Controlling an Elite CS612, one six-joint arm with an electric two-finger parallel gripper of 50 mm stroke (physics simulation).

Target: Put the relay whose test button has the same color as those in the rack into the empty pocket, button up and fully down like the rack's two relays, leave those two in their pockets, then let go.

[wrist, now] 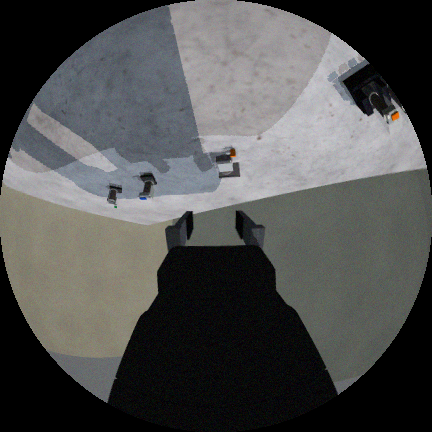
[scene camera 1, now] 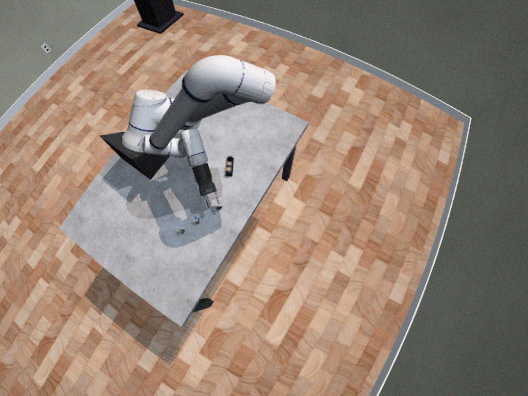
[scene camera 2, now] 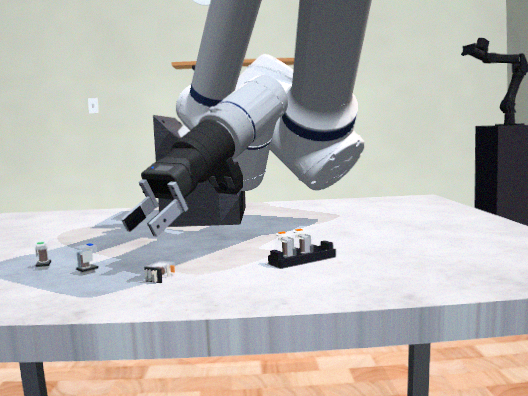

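Pixels of known places: gripper, between the fingertips: point(wrist: 213, 219) point(scene camera 1: 213, 205) point(scene camera 2: 138, 227); arm's base, origin of its link: point(scene camera 1: 139, 143).
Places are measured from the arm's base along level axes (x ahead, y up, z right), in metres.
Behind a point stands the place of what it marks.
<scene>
The orange-button relay point(scene camera 2: 159, 273) @[x 0.528, y -0.129, z 0.029 m] point(wrist: 226, 167) @[x 0.502, y -0.123, z 0.031 m] lies on its side on the table, its pins facing forward-left in scene camera 2. In scene camera 1 the fingers largely hide it. My gripper point(scene camera 1: 213, 202) @[x 0.513, y -0.067, z 0.058 m] point(scene camera 2: 141, 226) @[x 0.513, y -0.067, z 0.058 m] point(wrist: 213, 219) @[x 0.513, y -0.067, z 0.058 m] is open and empty, tilted, above the table and apart from the relay. The black rack point(scene camera 1: 231, 159) point(scene camera 2: 285, 261) @[x 0.475, y -0.134, z -0.148 m] point(wrist: 360, 80) holds two upright relays, a left one point(scene camera 2: 287, 247) @[x 0.468, y -0.114, z -0.152 m] and a middle one point(scene camera 2: 304, 244) @[x 0.453, y -0.114, z -0.179 m], both with orange buttons. Its empty pocket is at the right in scene camera 2.
A blue-button relay point(scene camera 1: 196, 220) @[x 0.471, y -0.101, z 0.156 m] point(scene camera 2: 85, 259) @[x 0.476, y -0.119, z 0.150 m] point(wrist: 148, 186) @[x 0.460, y -0.116, z 0.137 m] and a green-button relay point(scene camera 1: 180, 231) @[x 0.435, y -0.102, z 0.243 m] point(scene camera 2: 42, 254) @[x 0.438, y -0.118, z 0.232 m] point(wrist: 113, 196) @[x 0.424, y -0.116, z 0.227 m] stand upright left of the lying relay in scene camera 2. The arm's dark base block point(scene camera 2: 205, 210) @[x 0.104, y -0.109, z 0.002 m] stands behind. A dark pedestal point(scene camera 2: 500, 170) stands beyond the table.
</scene>
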